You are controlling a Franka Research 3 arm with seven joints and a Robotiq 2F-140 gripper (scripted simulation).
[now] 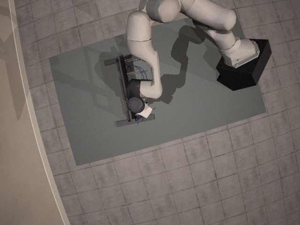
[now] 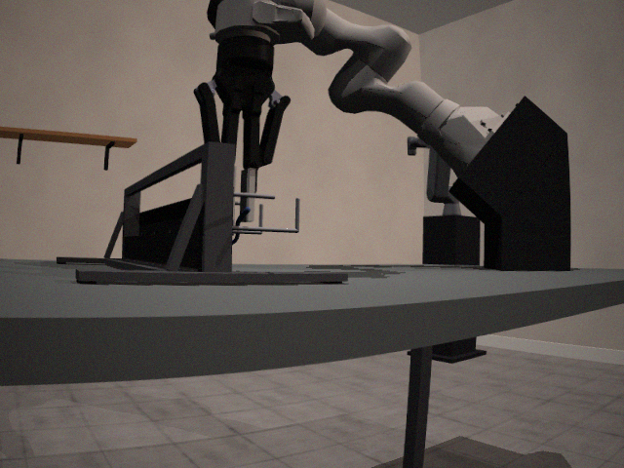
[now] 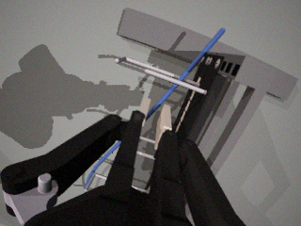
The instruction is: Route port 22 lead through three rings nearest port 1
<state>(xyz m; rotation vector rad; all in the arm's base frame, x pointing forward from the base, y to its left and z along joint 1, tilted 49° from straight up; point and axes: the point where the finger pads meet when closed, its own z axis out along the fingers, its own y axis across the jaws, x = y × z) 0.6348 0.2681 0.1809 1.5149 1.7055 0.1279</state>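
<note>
Right now the rack is 5 cm ahead of my hand, 16 cm to the right of it and 3 cm below it.
</note>
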